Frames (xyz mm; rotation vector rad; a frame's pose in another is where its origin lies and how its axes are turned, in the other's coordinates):
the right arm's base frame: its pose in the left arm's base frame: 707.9 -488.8 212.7 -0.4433 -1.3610 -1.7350
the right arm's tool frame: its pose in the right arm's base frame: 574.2 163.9 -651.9 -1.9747 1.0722 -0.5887
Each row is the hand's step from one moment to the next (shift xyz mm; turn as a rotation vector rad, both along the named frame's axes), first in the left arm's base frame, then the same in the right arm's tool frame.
Working: the left arm's base frame: its pose in the right arm's tool frame: 486.0 -435.5 -1418.3 -0.0421 -1.3779 2.5926

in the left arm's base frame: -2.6 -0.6 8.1 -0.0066 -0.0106 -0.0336
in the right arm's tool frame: 1.7 -6.8 4.9 0.0123 0.0319 -0.0107
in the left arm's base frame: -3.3 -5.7 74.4 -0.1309 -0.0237 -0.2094
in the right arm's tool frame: -4.8 -58.3 46.4 0.1573 0.1587 -0.1078
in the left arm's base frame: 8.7 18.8 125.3 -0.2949 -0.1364 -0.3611
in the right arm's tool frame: -26.8 -110.9 55.8 0.3549 0.3121 -0.1122
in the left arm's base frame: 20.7 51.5 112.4 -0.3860 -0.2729 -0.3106
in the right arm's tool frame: -42.4 -115.8 22.5 0.4607 0.3274 0.0222
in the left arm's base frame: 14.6 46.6 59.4 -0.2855 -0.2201 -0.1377
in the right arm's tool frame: -29.2 -71.0 -3.8 0.3327 0.1769 0.0833
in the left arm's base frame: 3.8 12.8 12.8 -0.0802 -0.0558 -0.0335
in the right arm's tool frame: -7.4 -16.7 -3.0 0.0918 0.0422 0.0214
